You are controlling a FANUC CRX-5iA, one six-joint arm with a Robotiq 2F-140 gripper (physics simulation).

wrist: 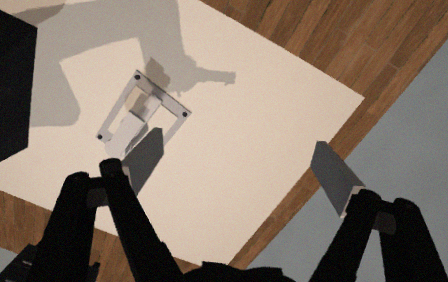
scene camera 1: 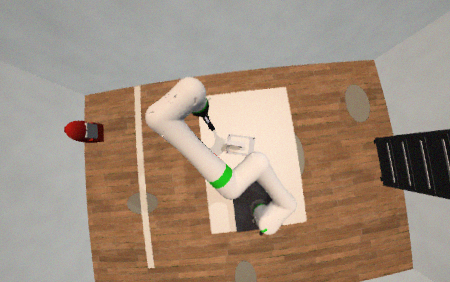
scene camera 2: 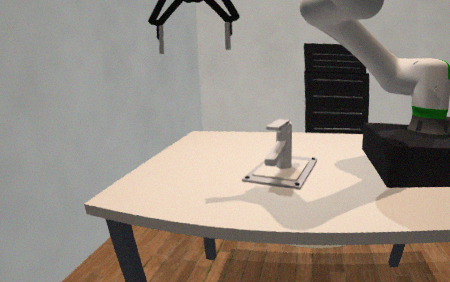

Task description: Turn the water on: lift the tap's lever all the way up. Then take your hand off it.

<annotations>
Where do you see a flat base plate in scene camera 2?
248,178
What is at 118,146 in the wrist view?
A tap lever.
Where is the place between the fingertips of the gripper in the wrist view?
237,147
</annotations>
